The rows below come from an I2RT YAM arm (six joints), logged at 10 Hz.
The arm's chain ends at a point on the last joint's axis. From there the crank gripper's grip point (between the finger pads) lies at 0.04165 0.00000 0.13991 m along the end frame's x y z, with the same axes.
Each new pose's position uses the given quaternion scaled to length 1; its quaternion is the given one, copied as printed.
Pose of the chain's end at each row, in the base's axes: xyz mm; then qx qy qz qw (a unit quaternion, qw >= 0):
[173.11 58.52 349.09 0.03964 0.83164 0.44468 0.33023]
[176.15 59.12 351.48 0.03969 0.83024 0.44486 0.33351]
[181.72 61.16 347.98 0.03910 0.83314 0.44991 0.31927]
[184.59 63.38 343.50 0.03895 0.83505 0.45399 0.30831]
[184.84 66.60 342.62 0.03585 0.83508 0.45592 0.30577]
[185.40 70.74 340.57 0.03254 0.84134 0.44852 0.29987]
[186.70 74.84 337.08 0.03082 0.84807 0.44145 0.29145]
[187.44 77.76 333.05 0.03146 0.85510 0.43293 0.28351]
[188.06 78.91 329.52 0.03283 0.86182 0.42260 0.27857]
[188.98 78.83 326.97 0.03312 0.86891 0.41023 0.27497]
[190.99 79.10 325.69 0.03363 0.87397 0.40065 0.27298]
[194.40 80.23 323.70 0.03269 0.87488 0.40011 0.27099]
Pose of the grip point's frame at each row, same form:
[222.46 173.32 273.62 0.03964 0.83164 0.44468 0.33023]
[226.32 173.87 276.48 0.03969 0.83024 0.44486 0.33351]
[228.04 177.23 272.54 0.03910 0.83314 0.44991 0.31927]
[227.97 180.47 267.89 0.03895 0.83505 0.45399 0.30831]
[227.11 184.17 267.13 0.03585 0.83508 0.45592 0.30577]
[226.01 187.09 262.31 0.03254 0.84134 0.44852 0.29987]
[225.18 189.98 256.01 0.03082 0.84807 0.44145 0.29145]
[224.22 191.32 249.02 0.03146 0.85510 0.43293 0.28351]
[224.02 190.43 242.45 0.03283 0.86182 0.42260 0.27857]
[224.38 187.82 236.54 0.03312 0.86891 0.41023 0.27497]
[226.17 186.07 232.80 0.03363 0.87397 0.40065 0.27298]
[228.96 187.12 230.47 0.03269 0.87488 0.40011 0.27099]

